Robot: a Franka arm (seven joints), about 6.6 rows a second.
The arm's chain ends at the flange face. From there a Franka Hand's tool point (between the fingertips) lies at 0.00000 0.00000 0.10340 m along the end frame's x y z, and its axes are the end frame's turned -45 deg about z.
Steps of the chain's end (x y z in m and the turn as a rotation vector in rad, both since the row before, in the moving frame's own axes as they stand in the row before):
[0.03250 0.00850 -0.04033 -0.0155 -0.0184 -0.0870]
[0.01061 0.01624 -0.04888 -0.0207 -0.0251 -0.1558]
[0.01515 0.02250 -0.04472 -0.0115 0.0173 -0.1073]
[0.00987 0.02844 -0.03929 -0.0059 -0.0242 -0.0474]
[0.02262 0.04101 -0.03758 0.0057 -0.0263 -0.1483]
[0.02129 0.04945 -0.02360 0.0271 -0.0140 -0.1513]
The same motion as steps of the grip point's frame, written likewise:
[0.01449 0.02889 -0.04036 0.0021 -0.0240 -0.0870]
[-0.00734 0.01893 -0.04893 0.0031 -0.0324 -0.1558]
[-0.00466 0.02870 -0.04474 -0.0204 0.0041 -0.1073]
[-0.01536 0.02580 -0.03932 0.0129 -0.0213 -0.0474]
[-0.01468 0.04277 -0.03762 0.0226 -0.0146 -0.1483]
[-0.01918 0.04696 -0.02365 0.0291 0.0093 -0.1513]

